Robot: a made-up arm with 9 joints. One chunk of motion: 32 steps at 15 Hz.
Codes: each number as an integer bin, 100 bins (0 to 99) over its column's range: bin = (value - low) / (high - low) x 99, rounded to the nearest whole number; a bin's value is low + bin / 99 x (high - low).
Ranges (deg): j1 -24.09..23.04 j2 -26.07..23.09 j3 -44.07..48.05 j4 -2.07..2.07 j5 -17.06..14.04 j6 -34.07..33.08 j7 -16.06..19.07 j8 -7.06..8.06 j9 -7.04..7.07
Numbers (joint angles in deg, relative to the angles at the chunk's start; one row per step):
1: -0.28 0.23 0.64 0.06 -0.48 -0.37 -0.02 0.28 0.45
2: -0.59 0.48 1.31 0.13 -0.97 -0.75 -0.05 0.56 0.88
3: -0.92 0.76 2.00 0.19 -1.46 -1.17 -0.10 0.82 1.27
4: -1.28 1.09 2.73 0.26 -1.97 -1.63 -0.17 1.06 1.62
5: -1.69 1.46 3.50 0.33 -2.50 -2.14 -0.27 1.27 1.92
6: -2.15 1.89 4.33 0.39 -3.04 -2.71 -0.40 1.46 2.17
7: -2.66 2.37 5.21 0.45 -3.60 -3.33 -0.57 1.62 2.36
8: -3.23 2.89 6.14 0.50 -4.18 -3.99 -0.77 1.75 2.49
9: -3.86 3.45 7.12 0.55 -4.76 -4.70 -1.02 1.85 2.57
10: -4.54 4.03 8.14 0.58 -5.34 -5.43 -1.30 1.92 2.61
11: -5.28 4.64 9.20 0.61 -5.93 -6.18 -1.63 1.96 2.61
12: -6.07 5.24 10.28 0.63 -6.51 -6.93 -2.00 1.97 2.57
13: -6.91 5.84 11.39 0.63 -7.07 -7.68 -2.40 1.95 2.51
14: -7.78 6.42 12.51 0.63 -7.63 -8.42 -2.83 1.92 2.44
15: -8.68 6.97 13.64 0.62 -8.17 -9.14 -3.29 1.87 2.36
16: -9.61 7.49 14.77 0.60 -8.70 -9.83 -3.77 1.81 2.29
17: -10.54 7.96 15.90 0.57 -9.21 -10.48 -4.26 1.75 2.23
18: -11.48 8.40 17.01 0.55 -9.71 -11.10 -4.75 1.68 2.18
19: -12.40 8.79 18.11 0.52 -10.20 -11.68 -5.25 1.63 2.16
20: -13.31 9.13 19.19 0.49 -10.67 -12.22 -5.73 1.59 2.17
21: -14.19 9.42 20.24 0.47 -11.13 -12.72 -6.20 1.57 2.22
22: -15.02 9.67 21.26 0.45 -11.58 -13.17 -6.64 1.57 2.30
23: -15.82 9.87 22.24 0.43 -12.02 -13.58 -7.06 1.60 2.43
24: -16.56 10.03 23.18 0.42 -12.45 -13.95 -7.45 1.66 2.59
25: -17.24 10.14 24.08 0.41 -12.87 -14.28 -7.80 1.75 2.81
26: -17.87 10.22 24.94 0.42 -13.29 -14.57 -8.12 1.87 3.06
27: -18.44 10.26 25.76 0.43 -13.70 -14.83 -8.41 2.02 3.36
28: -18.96 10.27 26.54 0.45 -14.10 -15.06 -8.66 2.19 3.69
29: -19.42 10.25 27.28 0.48 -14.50 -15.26 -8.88 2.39 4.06
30: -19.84 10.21 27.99 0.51 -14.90 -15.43 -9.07 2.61 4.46
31: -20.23 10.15 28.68 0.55 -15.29 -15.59 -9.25 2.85 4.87
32: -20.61 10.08 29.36 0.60 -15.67 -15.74 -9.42 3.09 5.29
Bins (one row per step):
1: 50 53 48 51 53 50 45 48 53
2: 49 53 49 53 51 49 45 50 56
3: 49 54 50 54 50 49 45 52 58
4: 48 55 50 56 48 48 45 53 61
5: 47 55 51 57 46 47 44 55 63
6: 46 56 52 59 45 46 44 56 65
7: 45 57 53 60 43 45 44 57 66
8: 44 58 54 61 41 44 43 58 67
9: 42 59 55 63 39 43 42 58 67
10: 41 61 56 63 37 42 42 59 68
11: 40 62 57 64 35 41 41 59 68
12: 38 63 58 65 34 40 40 59 67
13: 36 64 60 65 32 39 38 59 67
14: 34 65 61 65 30 38 37 59 67
15: 32 67 62 64 28 37 36 58 66
16: 30 68 63 64 27 36 35 58 65
17: 28 69 64 63 25 35 33 58 65
18: 26 69 66 63 23 34 32 57 65
19: 25 70 67 62 22 33 30 57 65
20: 23 71 68 61 20 32 29 57 65
21: 21 71 69 61 19 31 28 57 65
22: 19 72 70 60 17 31 27 57 66
23: 17 72 71 60 16 30 25 57 66
24: 16 73 72 60 15 30 24 57 68
25: 14 73 73 59 13 29 23 58 69
26: 13 73 74 60 12 29 22 58 71
27: 12 73 75 60 11 28 22 59 73
28: 11 73 76 60 9 28 21 61 75
29: 10 73 77 61 8 28 20 62 78
30: 9 73 77 62 7 27 20 63 81
31: 8 73 78 63 6 27 19 65 84
32: 7 73 79 64 4 27 19 66 87

